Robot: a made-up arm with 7 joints. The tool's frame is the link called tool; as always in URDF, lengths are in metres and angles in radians.
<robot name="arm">
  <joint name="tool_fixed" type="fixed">
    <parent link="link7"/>
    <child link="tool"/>
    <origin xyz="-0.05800 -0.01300 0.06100" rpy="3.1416 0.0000 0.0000"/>
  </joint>
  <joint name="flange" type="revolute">
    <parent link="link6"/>
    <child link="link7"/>
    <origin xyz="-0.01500 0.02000 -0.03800" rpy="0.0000 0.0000 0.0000"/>
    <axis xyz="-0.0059 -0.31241 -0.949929"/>
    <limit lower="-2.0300" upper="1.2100"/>
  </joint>
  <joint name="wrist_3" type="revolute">
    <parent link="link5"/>
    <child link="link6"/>
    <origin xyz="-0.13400 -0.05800 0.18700" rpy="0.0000 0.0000 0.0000"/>
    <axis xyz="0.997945 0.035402 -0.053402"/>
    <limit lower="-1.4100" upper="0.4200"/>
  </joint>
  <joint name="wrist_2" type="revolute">
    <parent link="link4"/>
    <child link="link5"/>
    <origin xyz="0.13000 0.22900 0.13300" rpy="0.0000 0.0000 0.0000"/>
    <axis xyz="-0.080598 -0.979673 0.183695"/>
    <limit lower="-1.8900" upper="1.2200"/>
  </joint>
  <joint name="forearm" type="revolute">
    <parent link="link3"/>
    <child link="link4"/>
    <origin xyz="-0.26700 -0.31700 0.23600" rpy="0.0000 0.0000 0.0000"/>
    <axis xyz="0 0 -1"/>
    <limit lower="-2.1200" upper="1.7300"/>
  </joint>
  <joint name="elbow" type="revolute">
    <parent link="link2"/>
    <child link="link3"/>
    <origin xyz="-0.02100 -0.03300 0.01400" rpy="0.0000 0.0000 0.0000"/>
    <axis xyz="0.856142 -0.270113 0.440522"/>
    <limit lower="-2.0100" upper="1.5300"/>
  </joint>
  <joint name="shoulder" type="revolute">
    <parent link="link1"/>
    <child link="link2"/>
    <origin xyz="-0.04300 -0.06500 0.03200" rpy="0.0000 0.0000 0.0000"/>
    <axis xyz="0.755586 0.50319 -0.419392"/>
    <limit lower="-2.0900" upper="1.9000"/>
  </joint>
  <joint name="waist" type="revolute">
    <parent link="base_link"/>
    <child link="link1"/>
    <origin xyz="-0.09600 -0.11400 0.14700" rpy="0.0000 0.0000 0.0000"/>
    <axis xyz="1 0 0"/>
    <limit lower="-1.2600" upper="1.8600"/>
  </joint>
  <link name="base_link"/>
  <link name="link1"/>
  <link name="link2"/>
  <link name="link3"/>
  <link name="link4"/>
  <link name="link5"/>
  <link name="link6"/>
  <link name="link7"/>
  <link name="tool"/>
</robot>
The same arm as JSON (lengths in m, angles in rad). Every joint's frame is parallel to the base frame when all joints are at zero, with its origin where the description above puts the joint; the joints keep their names.
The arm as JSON. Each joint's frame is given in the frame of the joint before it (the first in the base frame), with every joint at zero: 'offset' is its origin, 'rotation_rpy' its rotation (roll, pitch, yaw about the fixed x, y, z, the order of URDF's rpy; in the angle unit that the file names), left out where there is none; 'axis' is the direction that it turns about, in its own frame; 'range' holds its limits. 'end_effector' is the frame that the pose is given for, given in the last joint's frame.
{"length_unit": "m", "angle_unit": "rad", "chain": [{"id": "waist", "offset": [-0.096, -0.114, 0.147], "axis": [1.0, 0.0, 0.0], "range": [-1.26, 1.86]}, {"id": "shoulder", "offset": [-0.043, -0.065, 0.032], "axis": [0.755586, 0.50319, -0.419392], "range": [-2.09, 1.9]}, {"id": "elbow", "offset": [-0.021, -0.033, 0.014], "axis": [0.856142, -0.270113, 0.440522], "range": [-2.01, 1.53]}, {"id": "forearm", "offset": [-0.267, -0.317, 0.236], "axis": [0.0, 0.0, -1.0], "range": [-2.12, 1.73]}, {"id": "wrist_2", "offset": [0.13, 0.229, 0.133], "axis": [-0.080598, -0.979673, 0.183695], "range": [-1.89, 1.22]}, {"id": "wrist_3", "offset": [-0.134, -0.058, 0.187], "axis": [0.997945, 0.035402, -0.053402], "range": [-1.41, 0.42]}, {"id": "flange", "offset": [-0.015, 0.02, -0.038], "axis": [-0.0059, -0.31241, -0.949929], "range": [-2.03, 1.21]}], "end_effector": {"offset": [-0.058, -0.013, 0.061], "rotation_rpy": [-3.1416, 0.0, 0.0]}}
